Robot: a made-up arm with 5 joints.
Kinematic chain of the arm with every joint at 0, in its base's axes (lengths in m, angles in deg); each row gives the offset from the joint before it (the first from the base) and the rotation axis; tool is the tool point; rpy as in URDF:
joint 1: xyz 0 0 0.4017 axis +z
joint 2: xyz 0 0 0 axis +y
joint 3: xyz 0.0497 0 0.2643 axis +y
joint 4: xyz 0.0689 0 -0.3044 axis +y
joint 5: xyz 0.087 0 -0.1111 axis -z
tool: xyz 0 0 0 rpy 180 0 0
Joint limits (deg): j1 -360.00..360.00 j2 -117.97..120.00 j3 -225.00..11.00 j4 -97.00..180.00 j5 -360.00..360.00
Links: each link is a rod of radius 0.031 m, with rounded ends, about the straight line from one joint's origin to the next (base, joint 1, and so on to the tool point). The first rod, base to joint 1, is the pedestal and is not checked.
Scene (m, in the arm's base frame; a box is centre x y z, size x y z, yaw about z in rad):
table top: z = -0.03
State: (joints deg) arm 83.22 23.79 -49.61 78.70 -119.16
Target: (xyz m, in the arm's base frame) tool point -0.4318 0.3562 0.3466
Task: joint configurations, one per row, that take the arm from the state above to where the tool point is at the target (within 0.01 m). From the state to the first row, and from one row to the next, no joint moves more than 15 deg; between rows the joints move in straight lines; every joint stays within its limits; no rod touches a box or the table.
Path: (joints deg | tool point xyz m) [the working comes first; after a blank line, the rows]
Joints at the target: 140.48 35.29 -88.57 56.16 -119.16
Straight joint move there: clear.

1: 97.54 26.67 -59.35 73.06 -119.16 | -0.0498 0.3764 0.2556
2: 111.85 29.54 -69.09 67.43 -119.16 | -0.1658 0.4135 0.2774
3: 126.17 32.42 -78.83 61.79 -119.16 | -0.2987 0.4085 0.3080
4: 140.48 35.29 -88.57 56.16 -119.16 | -0.4318 0.3562 0.3466

